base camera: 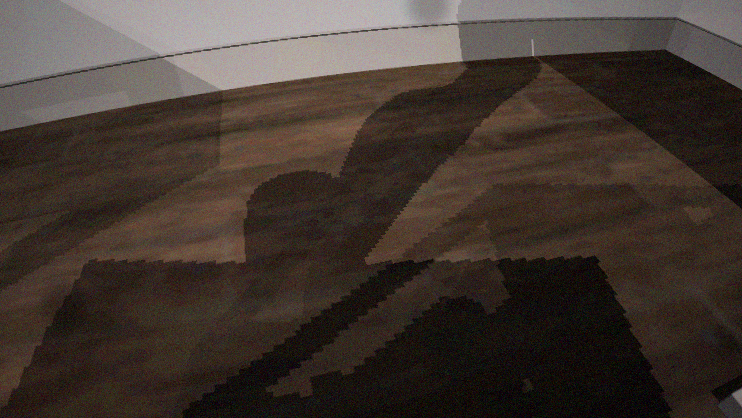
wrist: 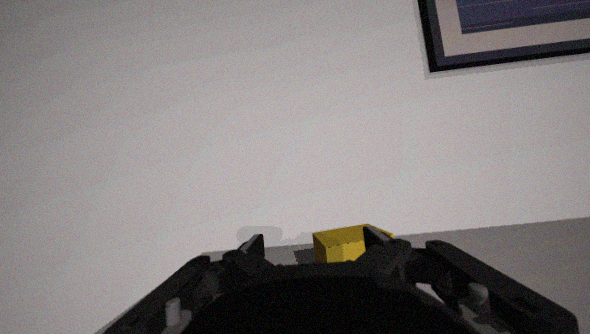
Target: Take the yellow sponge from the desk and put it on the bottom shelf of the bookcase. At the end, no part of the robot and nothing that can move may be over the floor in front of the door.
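Frame: origin at the arm's base, x back, y right, z up, level; centimetres.
Where they show: gripper, fingertip midpoint: [wrist: 313, 241].
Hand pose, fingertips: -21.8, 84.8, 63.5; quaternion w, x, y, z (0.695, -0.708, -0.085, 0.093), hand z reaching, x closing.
Observation:
After its pixels a point has its place, as x, y, z.
The yellow sponge [wrist: 341, 244] {-20.5, 93.7, 59.8} shows in the wrist view at the bottom, right of the middle, on the grey desk top [wrist: 540, 245] {6.9, 105.5, 55.3}. Its lower part is hidden behind the gripper. My gripper [wrist: 313, 241] {-21.8, 84.8, 63.5} is open, with nothing between its fingers. The sponge appears beyond the fingers, toward the right fingertip, which covers part of it. How far the sponge is from the fingertips is hard to tell. The bookcase and the door do not show in either view.
A pale wall [base camera: 321, 57] {-90.7, -9.7, -35.6} [wrist: 250, 125] {-39.5, 105.5, 82.4} rises behind the desk. A framed picture [wrist: 437, 63] {1.8, 114.1, 89.9} hangs on it at the upper right. The base camera shows dark wooden floor [base camera: 290, 135] {-67.1, -13.0, -39.6} with shadows across it. A pale object with a dark edge shows at the lower right corner.

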